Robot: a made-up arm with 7 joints.
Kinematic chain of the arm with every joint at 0, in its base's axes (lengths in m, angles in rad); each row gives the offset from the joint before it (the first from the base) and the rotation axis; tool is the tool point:
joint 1: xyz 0 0 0.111 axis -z
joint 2: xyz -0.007 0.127 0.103 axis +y
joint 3: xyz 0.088 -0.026 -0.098 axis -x
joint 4: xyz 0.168 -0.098 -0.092 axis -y
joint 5: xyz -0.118 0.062 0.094 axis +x
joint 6: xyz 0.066 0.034 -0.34 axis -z
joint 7: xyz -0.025 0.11 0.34 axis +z
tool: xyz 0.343 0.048 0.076
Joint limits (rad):
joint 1: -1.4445..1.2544
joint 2: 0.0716..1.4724
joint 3: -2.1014..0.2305
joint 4: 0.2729..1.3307
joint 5: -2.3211..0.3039
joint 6: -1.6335..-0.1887
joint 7: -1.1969..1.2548
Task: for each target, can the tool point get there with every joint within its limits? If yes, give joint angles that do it. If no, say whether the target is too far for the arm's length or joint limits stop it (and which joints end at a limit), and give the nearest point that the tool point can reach.
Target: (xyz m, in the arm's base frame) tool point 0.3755 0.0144 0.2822
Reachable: yes | joints 0.1576 0.7414 -1.8111 0.7002 -0.3124 -0.6080 0.4352
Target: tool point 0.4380 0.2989 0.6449
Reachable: no: joint limits stop it (at a limit: joint 2, joint 3, joint 4, joint 7) | nearest point 0.4010 0.2736 0.5625 | short by 0.094 m
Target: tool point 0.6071 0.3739 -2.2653
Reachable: no: too far | nearest point 0.2213 0.1363 -0.5215 | short by 1.802 m
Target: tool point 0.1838 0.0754 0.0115
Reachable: yes | joints -0.5801 1.1415 -1.4457 0.8450 -0.0492 -0.5848 -0.4334
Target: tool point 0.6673 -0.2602 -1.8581
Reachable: no: too far | nearest point 0.2761 -0.0717 -0.5085 | short by 1.418 m
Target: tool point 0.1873 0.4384 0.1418
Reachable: yes | joints -0.3437 0.2558 -0.1383 0.6303 -0.2800 -0.5739 -0.1828
